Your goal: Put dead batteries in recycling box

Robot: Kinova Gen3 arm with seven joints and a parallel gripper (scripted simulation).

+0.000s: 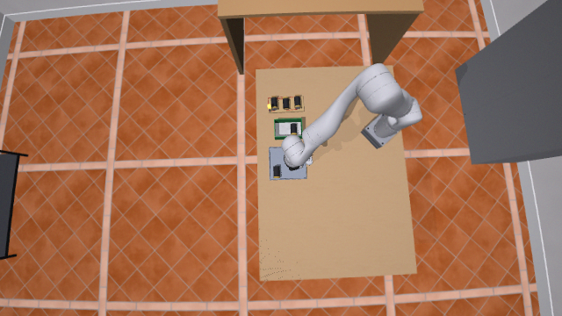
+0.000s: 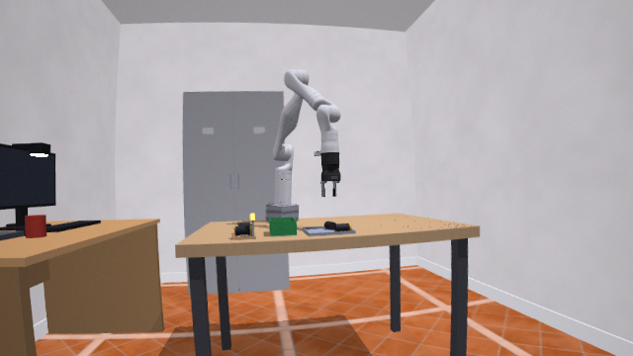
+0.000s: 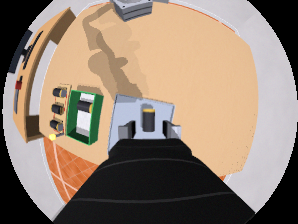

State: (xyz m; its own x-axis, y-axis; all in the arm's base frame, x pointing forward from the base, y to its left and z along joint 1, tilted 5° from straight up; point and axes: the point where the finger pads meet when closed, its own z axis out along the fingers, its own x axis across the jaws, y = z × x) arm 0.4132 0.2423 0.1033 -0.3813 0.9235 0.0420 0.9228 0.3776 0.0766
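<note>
My hand is 15 cm above the grey tray, 5 cm short of it and 1 cm to the left of it. From my hand the other things lie so: green recycling box: 19 cm to the right, 14 cm below, 7 cm ahead.
</note>
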